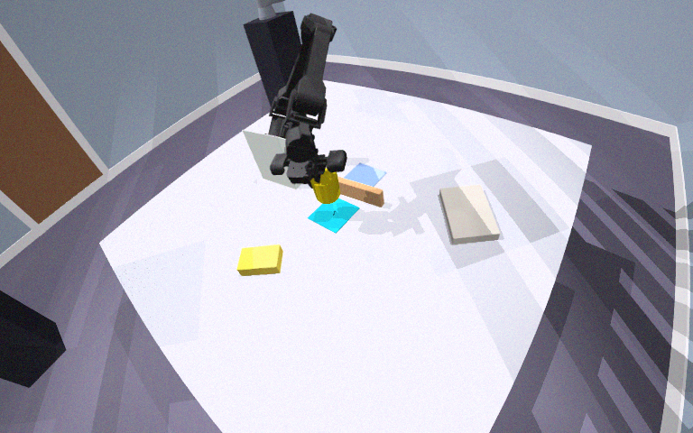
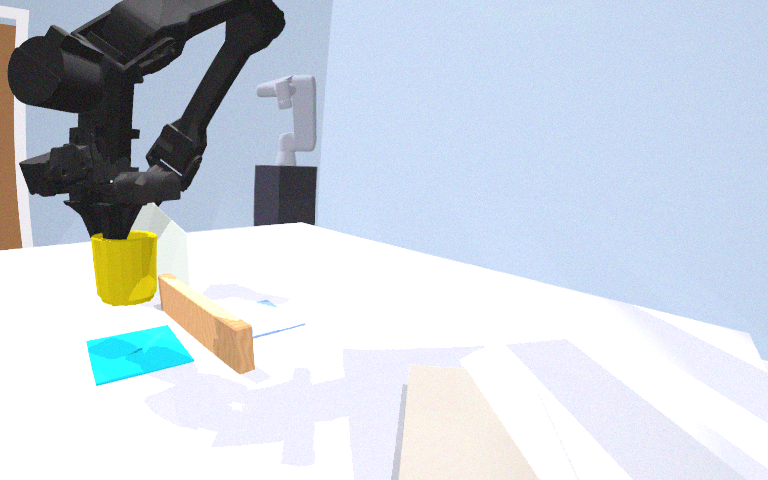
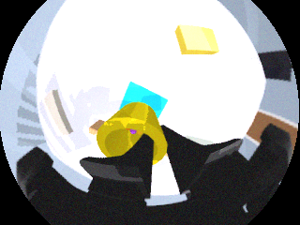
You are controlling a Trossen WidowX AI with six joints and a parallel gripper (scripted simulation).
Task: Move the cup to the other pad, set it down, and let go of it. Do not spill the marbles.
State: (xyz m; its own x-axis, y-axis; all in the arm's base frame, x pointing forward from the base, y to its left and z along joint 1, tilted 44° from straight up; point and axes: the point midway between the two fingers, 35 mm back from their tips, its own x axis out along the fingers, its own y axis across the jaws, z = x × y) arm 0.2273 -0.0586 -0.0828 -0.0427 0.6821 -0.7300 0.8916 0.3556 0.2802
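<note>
My gripper tip is now 11 cm above the bright cyan pad, 2 cm short of it and 1 cm to the right of it. Also, from my gripper tip: wooden bar 10 cm to the left, 9 cm below, 2 cm ahead; purple marble 3 cm to the left, 3 cm ahead, 2 cm below; yellow cup 2 cm ahead, 1 cm to the left.
</note>
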